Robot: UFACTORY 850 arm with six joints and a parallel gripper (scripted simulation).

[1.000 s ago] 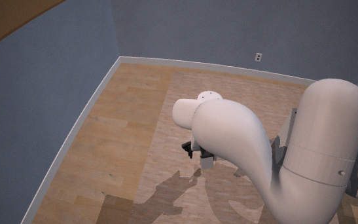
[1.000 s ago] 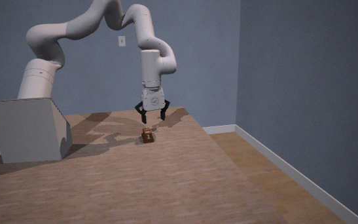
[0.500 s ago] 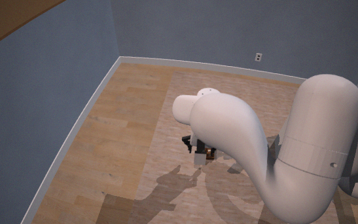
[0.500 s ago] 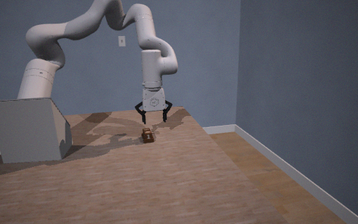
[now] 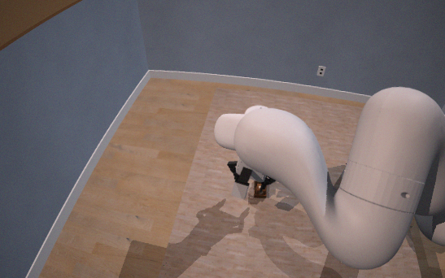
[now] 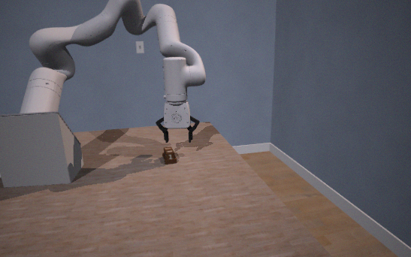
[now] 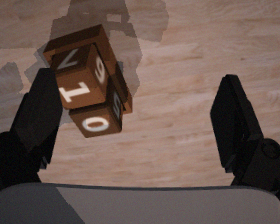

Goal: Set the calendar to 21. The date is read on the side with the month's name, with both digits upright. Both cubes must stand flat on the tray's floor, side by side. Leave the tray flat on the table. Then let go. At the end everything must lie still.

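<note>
Now: the brown wooden date cube 40 mm behind my hand, 40 mm to the right of it and 50 mm below it. The rest, counted from my hand: brown tray 40 mm behind, 30 mm to the right, 60 mm below.
</note>
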